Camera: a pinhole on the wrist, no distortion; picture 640 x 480 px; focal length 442.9 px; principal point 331.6 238.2 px. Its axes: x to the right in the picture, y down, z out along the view. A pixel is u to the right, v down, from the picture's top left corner.
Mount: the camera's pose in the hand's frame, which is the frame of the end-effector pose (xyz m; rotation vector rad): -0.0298 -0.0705 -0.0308 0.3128 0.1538 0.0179
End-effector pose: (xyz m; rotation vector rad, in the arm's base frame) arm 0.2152 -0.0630 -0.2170 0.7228 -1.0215 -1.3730
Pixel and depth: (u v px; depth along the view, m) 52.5 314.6 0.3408
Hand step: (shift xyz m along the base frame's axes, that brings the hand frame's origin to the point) -0.3427 0.2231 -0.0022
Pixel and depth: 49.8 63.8 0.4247
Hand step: -0.4601 0.2428 -0.2191
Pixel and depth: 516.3 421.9 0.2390
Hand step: -0.2168 -0.0779 0.0641
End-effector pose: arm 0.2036 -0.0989 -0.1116 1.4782 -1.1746 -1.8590
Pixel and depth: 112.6 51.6 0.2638
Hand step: -0.1210 0.2939 -0.1508
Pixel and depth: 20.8 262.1 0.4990
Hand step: -0.3545 0.5068 0.0003
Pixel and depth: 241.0 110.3 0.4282
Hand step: -0.2694 0.3174 -0.2310
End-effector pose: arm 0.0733 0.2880 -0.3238 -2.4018 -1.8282 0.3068
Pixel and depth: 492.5 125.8 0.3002
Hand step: -0.2323 0.1733 -0.1704
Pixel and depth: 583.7 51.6 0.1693
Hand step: -0.1724 0.1344 -0.0599
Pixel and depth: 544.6 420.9 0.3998
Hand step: -0.0515 0.2082 -0.3731
